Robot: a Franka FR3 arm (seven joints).
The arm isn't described. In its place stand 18 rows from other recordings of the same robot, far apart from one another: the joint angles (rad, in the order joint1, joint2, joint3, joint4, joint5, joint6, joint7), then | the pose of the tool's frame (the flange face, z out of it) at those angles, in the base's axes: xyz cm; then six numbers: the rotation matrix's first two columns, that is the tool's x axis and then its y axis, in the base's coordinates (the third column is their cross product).
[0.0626, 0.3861, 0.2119, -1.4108, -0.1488, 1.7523, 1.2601] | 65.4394 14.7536 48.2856 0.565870 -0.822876 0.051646 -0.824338 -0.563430 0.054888
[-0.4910, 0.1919, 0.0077, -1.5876, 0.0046, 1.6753, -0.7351] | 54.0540 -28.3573 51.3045 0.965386 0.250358 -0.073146 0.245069 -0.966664 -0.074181
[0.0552, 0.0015, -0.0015, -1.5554, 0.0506, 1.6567, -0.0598] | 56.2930 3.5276 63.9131 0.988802 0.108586 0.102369 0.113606 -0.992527 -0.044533
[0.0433, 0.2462, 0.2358, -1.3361, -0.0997, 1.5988, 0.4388] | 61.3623 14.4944 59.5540 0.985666 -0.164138 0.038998 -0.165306 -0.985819 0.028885
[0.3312, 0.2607, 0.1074, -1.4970, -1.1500, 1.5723, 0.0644] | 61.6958 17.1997 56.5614 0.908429 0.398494 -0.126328 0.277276 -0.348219 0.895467
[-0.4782, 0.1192, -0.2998, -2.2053, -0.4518, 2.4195, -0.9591] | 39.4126 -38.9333 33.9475 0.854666 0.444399 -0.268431 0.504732 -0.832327 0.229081
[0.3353, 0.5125, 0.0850, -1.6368, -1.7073, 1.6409, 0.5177] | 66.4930 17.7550 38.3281 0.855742 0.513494 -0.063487 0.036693 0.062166 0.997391
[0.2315, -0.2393, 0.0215, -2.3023, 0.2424, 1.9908, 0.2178] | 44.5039 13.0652 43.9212 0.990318 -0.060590 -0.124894 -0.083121 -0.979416 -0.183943
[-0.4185, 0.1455, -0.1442, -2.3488, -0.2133, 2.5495, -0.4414] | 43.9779 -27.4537 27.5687 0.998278 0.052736 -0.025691 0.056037 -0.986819 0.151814
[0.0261, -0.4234, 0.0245, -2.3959, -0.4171, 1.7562, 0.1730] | 39.8267 -1.5443 46.4723 0.986263 -0.037730 -0.160817 0.033052 -0.908801 0.415919
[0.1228, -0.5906, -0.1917, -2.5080, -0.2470, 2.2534, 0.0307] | 40.0712 -4.0748 51.2190 0.945079 0.055788 0.322045 0.019357 -0.993149 0.115238
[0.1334, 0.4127, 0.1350, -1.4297, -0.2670, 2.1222, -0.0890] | 69.0293 16.0454 49.0338 0.860697 0.443765 0.249547 0.394174 -0.891059 0.225033
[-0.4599, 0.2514, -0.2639, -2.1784, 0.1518, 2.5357, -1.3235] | 42.7776 -37.8114 28.9461 0.878316 0.473964 0.062600 0.466629 -0.878384 0.103439
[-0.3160, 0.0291, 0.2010, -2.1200, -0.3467, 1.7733, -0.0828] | 49.6946 -8.7507 37.8287 0.916410 0.043260 -0.397895 0.152470 -0.956914 0.247121
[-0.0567, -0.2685, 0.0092, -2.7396, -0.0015, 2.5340, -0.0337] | 39.3060 -1.8857 30.8696 0.997953 -0.012650 0.062695 -0.013020 -0.999900 0.005488
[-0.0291, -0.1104, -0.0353, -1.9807, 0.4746, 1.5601, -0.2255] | 49.5204 1.6930 50.4496 0.969775 0.142508 -0.198062 0.025967 -0.867389 -0.496952
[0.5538, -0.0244, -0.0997, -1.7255, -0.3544, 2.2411, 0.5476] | 54.1252 25.2123 63.7994 0.809462 0.055026 0.584589 0.036197 -0.998382 0.043854
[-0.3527, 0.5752, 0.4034, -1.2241, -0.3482, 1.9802, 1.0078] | 73.4684 -6.0740 48.0404 0.566435 -0.793293 0.223243 -0.792465 -0.598663 -0.116624
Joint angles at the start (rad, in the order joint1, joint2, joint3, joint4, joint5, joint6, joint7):
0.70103, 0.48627, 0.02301, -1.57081, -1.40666, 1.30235, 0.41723
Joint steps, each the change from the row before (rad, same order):
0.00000, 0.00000, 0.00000, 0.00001, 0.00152, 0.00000, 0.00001
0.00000, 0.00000, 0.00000, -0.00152, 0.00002, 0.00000, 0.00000
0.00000, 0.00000, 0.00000, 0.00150, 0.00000, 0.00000, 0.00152
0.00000, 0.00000, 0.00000, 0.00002, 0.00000, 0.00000, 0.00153
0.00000, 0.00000, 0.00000, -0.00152, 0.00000, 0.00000, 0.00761
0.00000, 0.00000, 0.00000, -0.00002, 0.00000, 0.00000, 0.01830
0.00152, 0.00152, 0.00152, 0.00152, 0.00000, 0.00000, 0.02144
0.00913, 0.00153, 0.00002, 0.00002, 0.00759, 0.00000, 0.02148
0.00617, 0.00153, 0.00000, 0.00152, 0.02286, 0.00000, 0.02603
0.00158, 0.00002, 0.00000, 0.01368, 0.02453, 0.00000, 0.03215
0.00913, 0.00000, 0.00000, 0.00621, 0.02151, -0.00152, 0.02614
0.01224, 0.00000, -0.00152, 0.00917, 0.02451, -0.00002, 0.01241
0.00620, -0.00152, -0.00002, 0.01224, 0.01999, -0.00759, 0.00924
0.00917, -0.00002, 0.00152, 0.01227, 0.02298, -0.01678, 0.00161
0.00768, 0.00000, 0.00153, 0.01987, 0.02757, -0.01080, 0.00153
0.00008, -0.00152, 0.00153, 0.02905, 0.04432, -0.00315, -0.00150
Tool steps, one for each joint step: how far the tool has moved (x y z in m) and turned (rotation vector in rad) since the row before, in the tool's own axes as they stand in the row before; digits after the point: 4 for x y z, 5 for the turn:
-0.0001, -0.0002, 0.0000, 0.00134, -0.00059, -0.00038
-0.0002, -0.0007, 0.0001, -0.00045, -0.00008, -0.00145
0.0002, 0.0006, -0.0001, 0.00046, 0.00007, 0.00295
0.0000, 0.0000, 0.0000, 0.00001, 0.00000, 0.00155
-0.0002, -0.0007, 0.0001, -0.00047, -0.00006, 0.00616
0.0000, 0.0000, 0.0000, -0.00001, 0.00000, 0.01828
0.0002, -0.0005, -0.0019, 0.00054, 0.00288, 0.02115
-0.0010, -0.0020, -0.0059, 0.00571, 0.00571, 0.01774
-0.0015, -0.0030, -0.0041, 0.01922, -0.00446, 0.01968
0.0003, 0.0029, -0.0020, 0.02489, -0.00976, 0.03843
-0.0015, -0.0001, -0.0062, 0.01923, -0.00287, 0.02545
-0.0014, 0.0005, -0.0079, 0.02296, -0.00144, 0.01349
-0.0008, 0.0037, -0.0046, 0.01724, -0.00975, 0.01580
-0.0024, 0.0025, -0.0064, 0.01511, -0.01486, 0.00462
-0.0010, 0.0046, -0.0069, 0.02528, -0.01288, 0.00962
0.0010, 0.0075, -0.0044, 0.04710, -0.02104, 0.01184

